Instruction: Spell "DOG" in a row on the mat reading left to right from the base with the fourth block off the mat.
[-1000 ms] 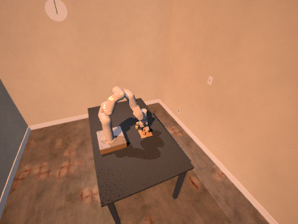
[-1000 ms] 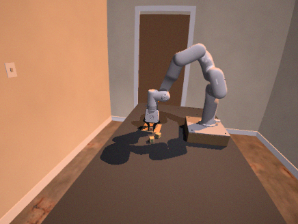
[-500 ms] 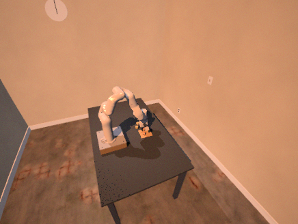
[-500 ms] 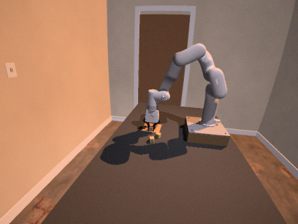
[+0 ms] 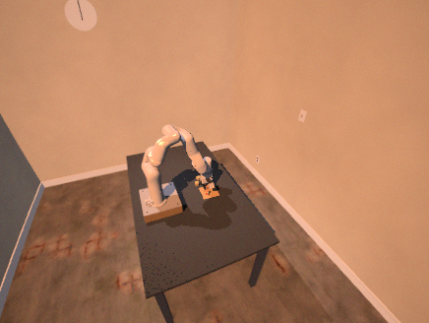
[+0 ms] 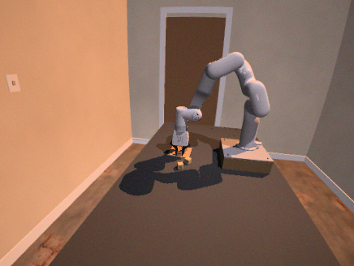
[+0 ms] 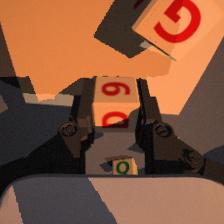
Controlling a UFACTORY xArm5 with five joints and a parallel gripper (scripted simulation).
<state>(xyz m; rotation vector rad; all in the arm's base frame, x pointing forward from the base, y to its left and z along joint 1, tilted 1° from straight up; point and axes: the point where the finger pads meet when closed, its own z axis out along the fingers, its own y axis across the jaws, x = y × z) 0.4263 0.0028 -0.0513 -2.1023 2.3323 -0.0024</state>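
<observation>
Now: hand 5 cm to the left of the orange mat and 3 cm above it.
</observation>
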